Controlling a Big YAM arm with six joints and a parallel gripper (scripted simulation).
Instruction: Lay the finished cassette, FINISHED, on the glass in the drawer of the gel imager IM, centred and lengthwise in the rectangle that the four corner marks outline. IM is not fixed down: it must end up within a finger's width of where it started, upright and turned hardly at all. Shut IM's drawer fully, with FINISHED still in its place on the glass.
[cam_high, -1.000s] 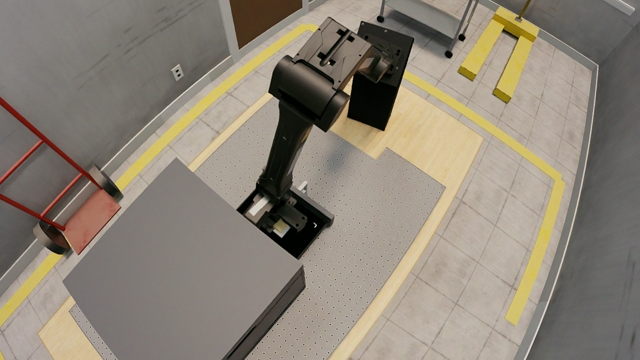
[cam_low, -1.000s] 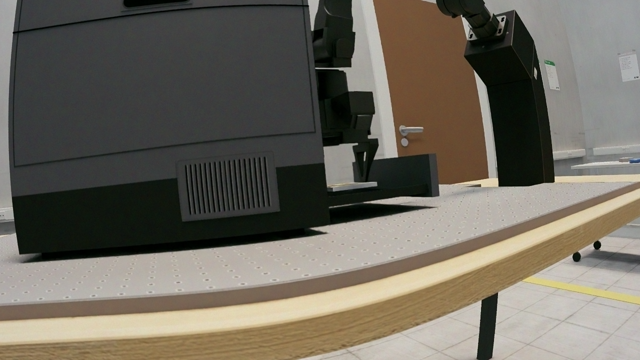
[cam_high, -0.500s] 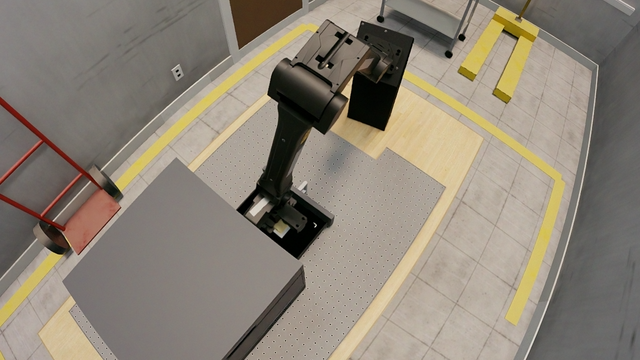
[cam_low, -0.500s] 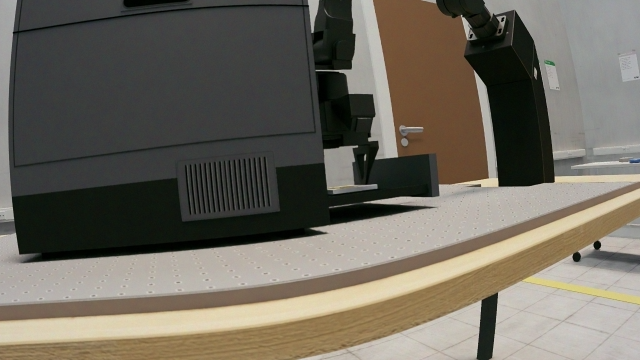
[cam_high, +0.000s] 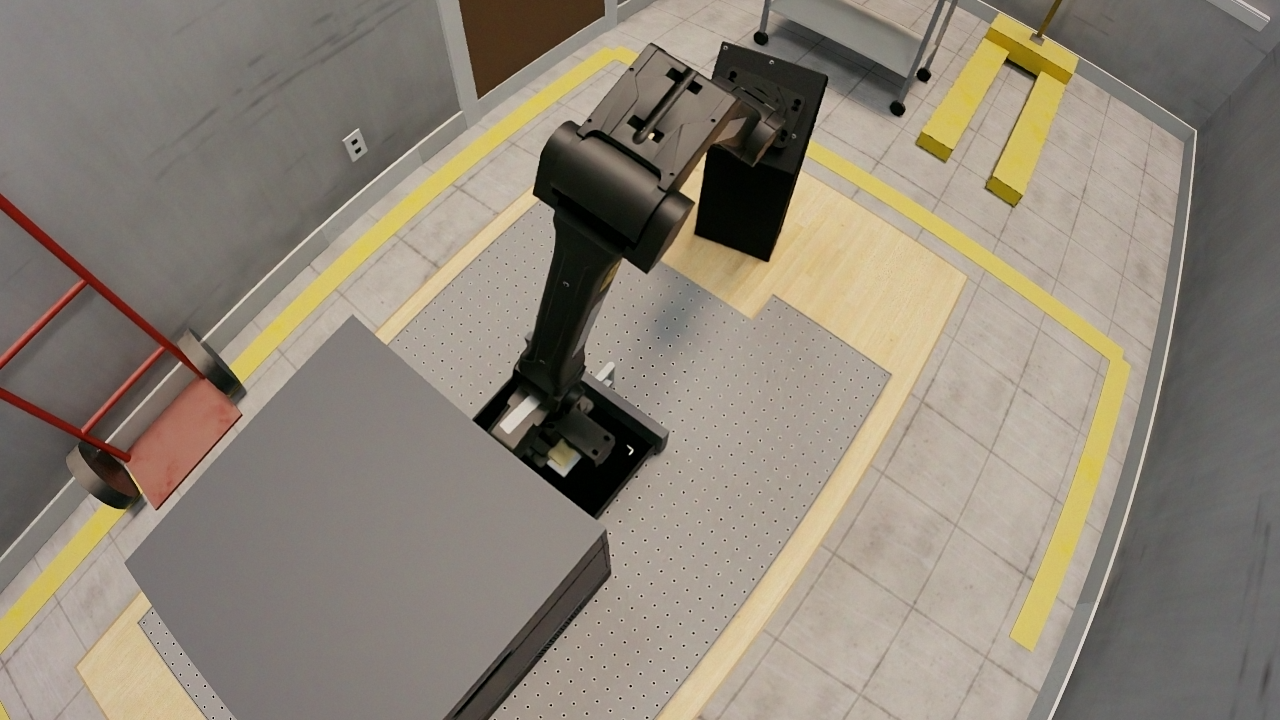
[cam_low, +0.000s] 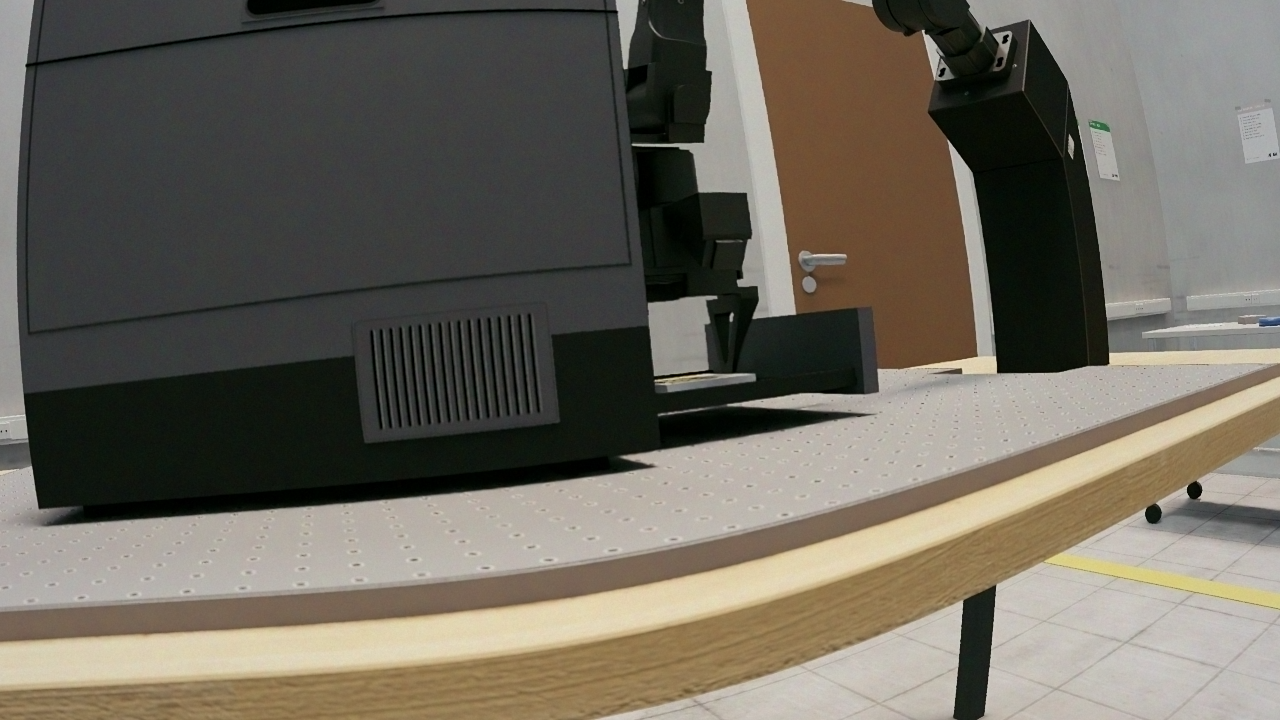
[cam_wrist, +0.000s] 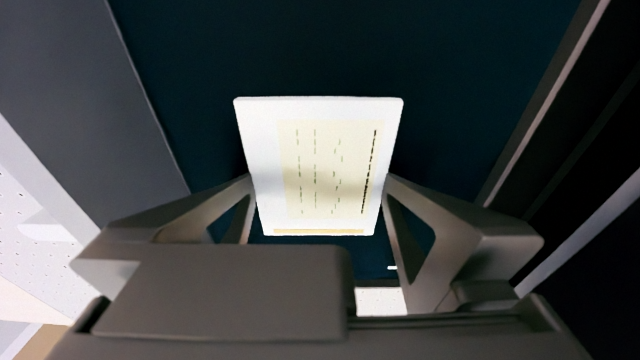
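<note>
Now: hand 10 mm to the left of the finished cassette. Also, from my hand: drawer 20 mm ahead, 10 mm above.
</note>
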